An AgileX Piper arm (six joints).
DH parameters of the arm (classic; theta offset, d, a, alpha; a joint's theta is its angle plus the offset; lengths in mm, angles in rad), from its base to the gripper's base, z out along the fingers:
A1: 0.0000 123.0 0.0 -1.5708
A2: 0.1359 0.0 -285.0 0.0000
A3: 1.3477 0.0 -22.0 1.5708
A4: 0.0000 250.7 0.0 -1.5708
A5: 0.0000 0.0 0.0 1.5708
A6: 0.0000 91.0 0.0 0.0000
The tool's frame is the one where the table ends.
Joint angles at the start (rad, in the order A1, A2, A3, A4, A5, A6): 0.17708, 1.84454, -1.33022, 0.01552, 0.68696, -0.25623
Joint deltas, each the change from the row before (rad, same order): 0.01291, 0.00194, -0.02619, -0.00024, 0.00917, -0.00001; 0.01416, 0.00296, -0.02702, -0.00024, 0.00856, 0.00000; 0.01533, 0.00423, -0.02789, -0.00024, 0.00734, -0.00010; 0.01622, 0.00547, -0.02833, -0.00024, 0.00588, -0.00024; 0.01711, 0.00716, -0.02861, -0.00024, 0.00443, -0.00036; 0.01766, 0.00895, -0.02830, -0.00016, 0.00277, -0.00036; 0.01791, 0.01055, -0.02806, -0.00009, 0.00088, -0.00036; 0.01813, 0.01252, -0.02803, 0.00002, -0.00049, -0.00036
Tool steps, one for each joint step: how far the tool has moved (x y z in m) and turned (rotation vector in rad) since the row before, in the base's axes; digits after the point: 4 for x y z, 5 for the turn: 0.0027, 0.0057, 0.0062, 0.00259, -0.01486, 0.01314; 0.0026, 0.0062, 0.0061, 0.00287, -0.01523, 0.01437; 0.0027, 0.0068, 0.0059, 0.00320, -0.01601, 0.01561; 0.0026, 0.0073, 0.0057, 0.00353, -0.01662, 0.01659; 0.0026, 0.0079, 0.0052, 0.00374, -0.01661, 0.01756; 0.0026, 0.0082, 0.0045, 0.00397, -0.01610, 0.01805; 0.0026, 0.0085, 0.0038, 0.00432, -0.01606, 0.01825; 0.0026, 0.0088, 0.0031, 0.00452, -0.01535, 0.01842
